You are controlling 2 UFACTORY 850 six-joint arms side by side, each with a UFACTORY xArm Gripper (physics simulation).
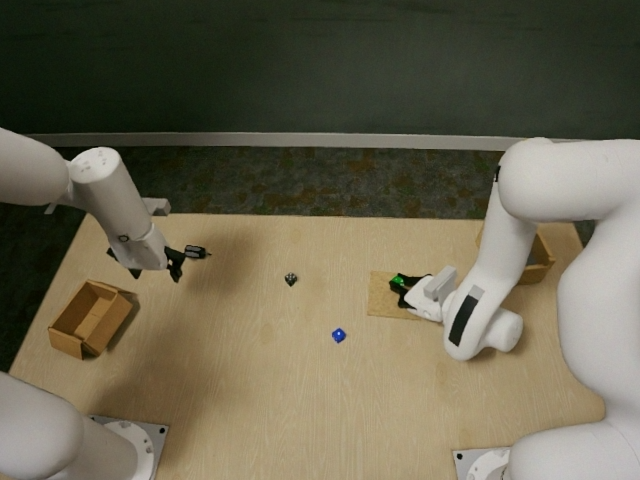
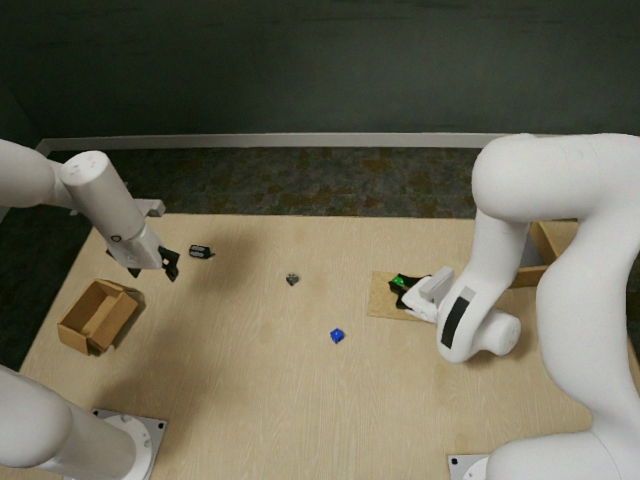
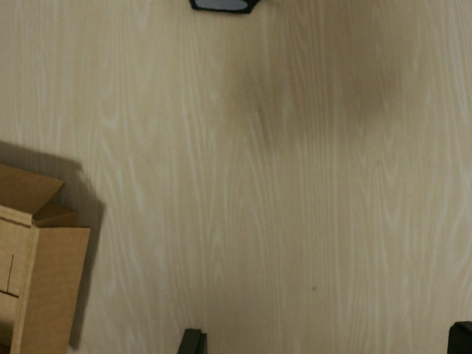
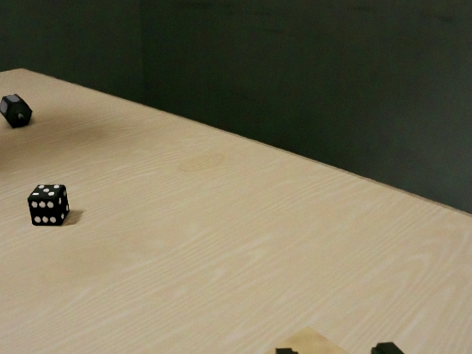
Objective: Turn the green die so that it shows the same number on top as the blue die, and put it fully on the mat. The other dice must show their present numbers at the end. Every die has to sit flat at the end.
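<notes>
My right gripper (image 1: 397,283) (image 2: 397,284) (image 4: 332,351) is turned sideways low over the tan mat (image 1: 378,302) (image 2: 378,302) (image 4: 311,341) and is shut on the green die (image 1: 397,280) (image 2: 397,280). The number on the green die cannot be read. The blue die (image 1: 338,335) (image 2: 337,335) sits on the table in front of the mat; a pale dot shows on it. The black die (image 4: 49,205) (image 1: 290,279) (image 2: 292,279) sits flat with five on top, left of the mat. My left gripper (image 1: 156,276) (image 2: 153,275) (image 3: 326,342) is open and empty above the table at the left.
An open cardboard box (image 1: 111,317) (image 2: 114,317) (image 3: 55,285) stands at the left. A black hexagonal object (image 1: 195,252) (image 2: 199,252) (image 3: 222,5) (image 4: 16,111) lies beyond the left gripper. Another box (image 1: 537,273) (image 2: 529,277) stands at the back right, partly behind the right arm.
</notes>
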